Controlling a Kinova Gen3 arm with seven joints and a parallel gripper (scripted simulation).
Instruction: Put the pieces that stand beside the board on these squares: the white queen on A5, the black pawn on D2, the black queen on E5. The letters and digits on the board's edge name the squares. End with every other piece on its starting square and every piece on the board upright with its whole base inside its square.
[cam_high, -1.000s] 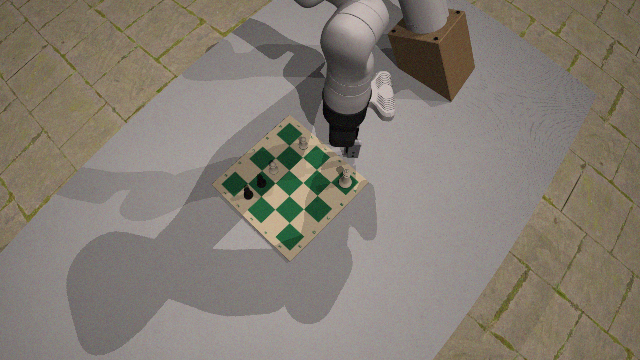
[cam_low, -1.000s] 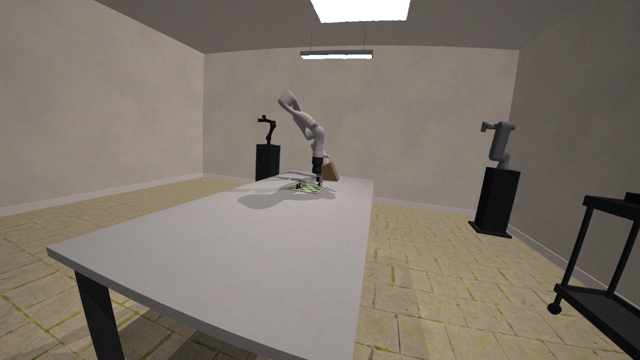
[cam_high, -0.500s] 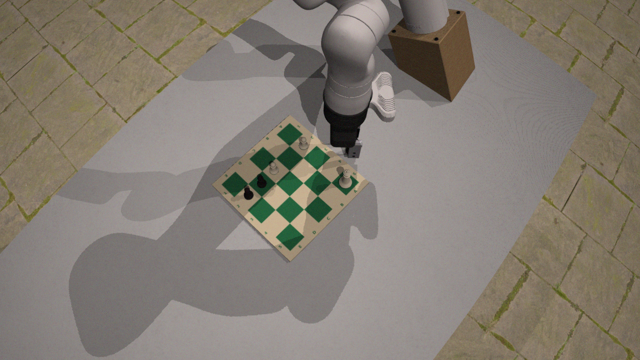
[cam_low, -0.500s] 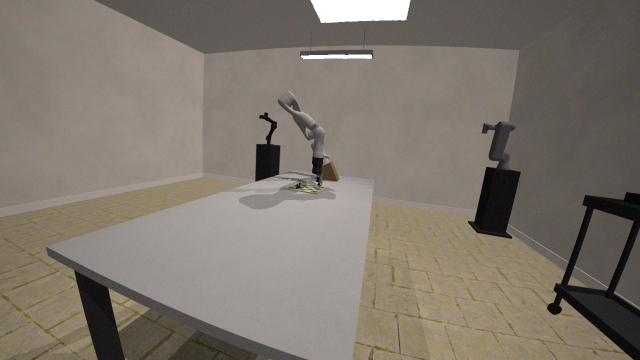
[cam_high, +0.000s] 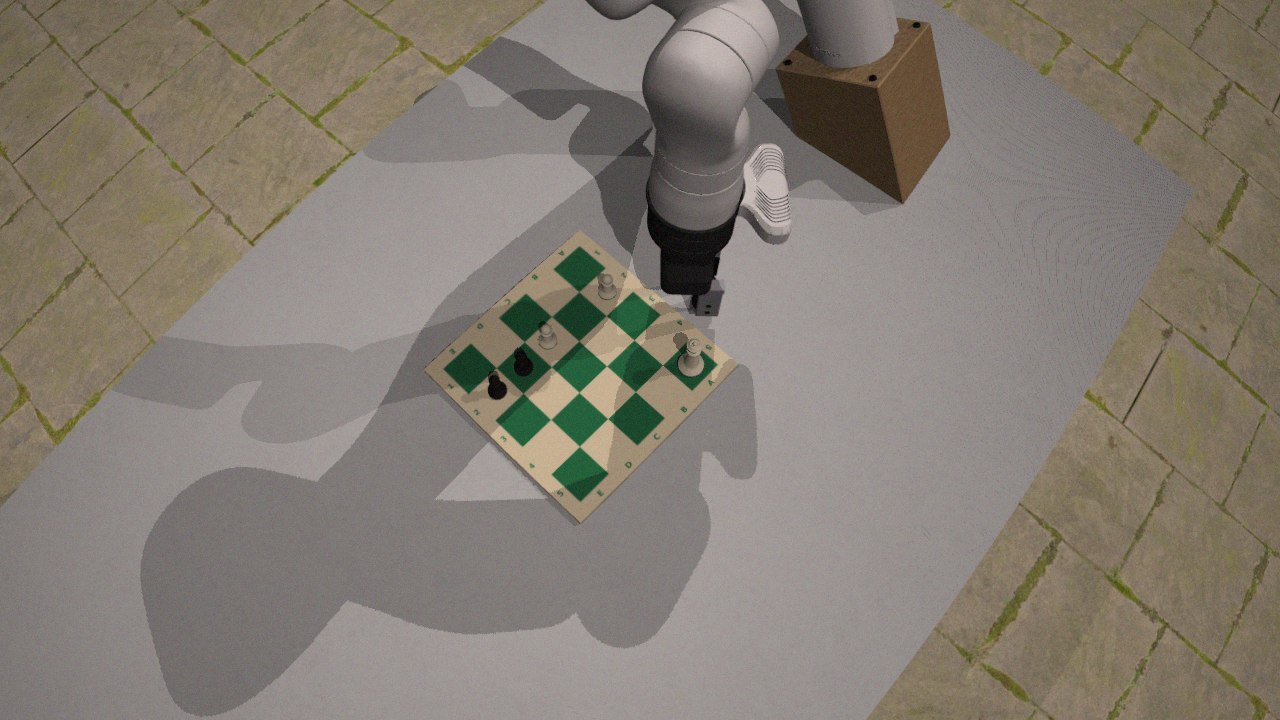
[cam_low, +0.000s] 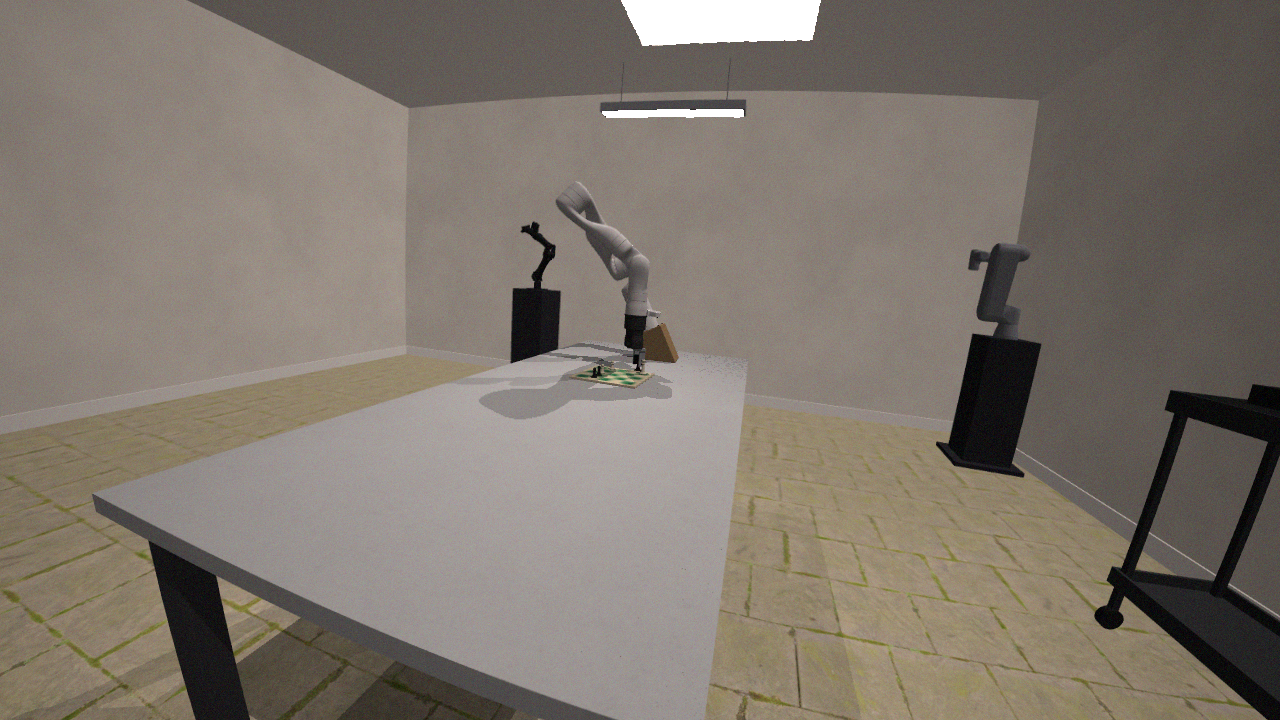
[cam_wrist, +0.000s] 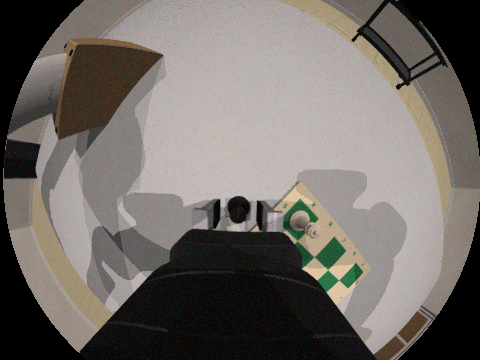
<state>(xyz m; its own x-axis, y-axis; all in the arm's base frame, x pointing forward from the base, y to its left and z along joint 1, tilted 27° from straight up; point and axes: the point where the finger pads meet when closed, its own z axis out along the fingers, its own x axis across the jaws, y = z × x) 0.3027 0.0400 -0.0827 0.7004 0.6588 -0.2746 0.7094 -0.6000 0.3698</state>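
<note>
The black queen lies 10 mm below my hand. The rest, counted from my hand: chessboard: 140 mm ahead, 30 mm to the right, 40 mm below; white queen: 60 mm ahead, 40 mm to the left, 10 mm below.
</note>
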